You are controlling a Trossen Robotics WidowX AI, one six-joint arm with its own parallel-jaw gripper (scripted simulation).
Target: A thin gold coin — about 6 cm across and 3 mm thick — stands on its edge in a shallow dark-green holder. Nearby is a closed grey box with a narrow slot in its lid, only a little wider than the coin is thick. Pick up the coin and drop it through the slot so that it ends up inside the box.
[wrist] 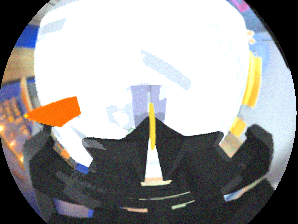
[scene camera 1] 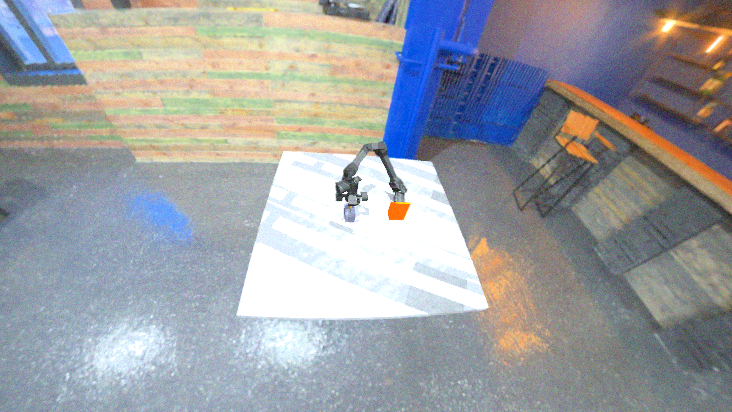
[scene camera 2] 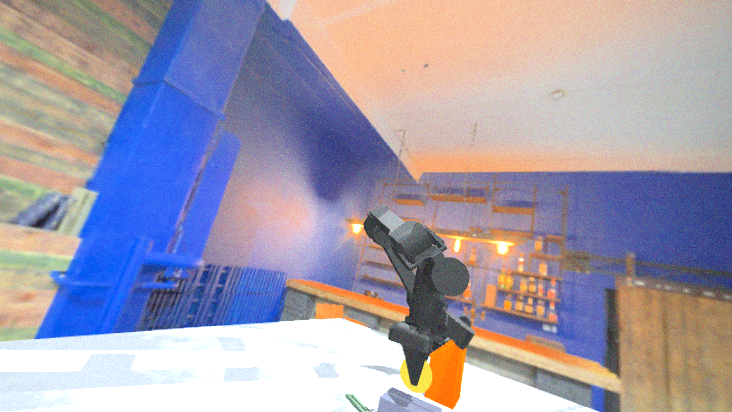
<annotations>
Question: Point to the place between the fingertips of the gripper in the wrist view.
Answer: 150,119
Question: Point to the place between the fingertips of the gripper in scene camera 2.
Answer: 414,384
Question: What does the gripper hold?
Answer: A coin.
</annotations>
